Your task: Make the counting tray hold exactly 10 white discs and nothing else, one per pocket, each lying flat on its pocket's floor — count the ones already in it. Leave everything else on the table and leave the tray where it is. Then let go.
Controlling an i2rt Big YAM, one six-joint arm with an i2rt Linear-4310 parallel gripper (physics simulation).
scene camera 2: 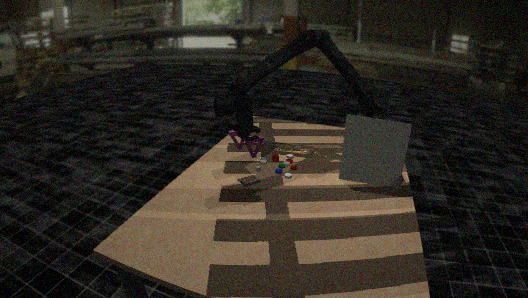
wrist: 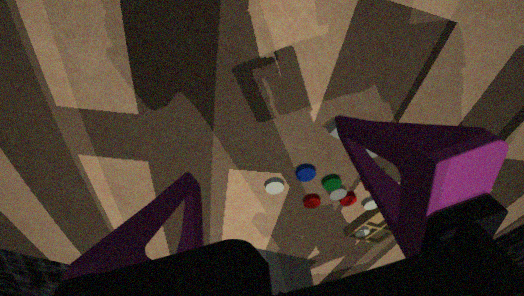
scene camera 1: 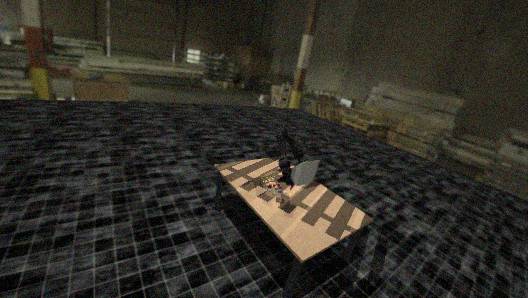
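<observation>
My gripper has purple fingers. It is open and empty, above the table beside the loose pieces. The counting tray lies beyond the discs, partly behind my right finger in the wrist view; one white disc shows in a pocket. Its other pockets are hidden or too dark to read. Loose white discs include one apart, one touching the green disc, one near the tray and one partly hidden by the right fingertip.
A blue disc, a green disc and two red discs, one nearer and one farther, lie among the white ones. A red block and a small pale block are nearby. A grey panel stands upright.
</observation>
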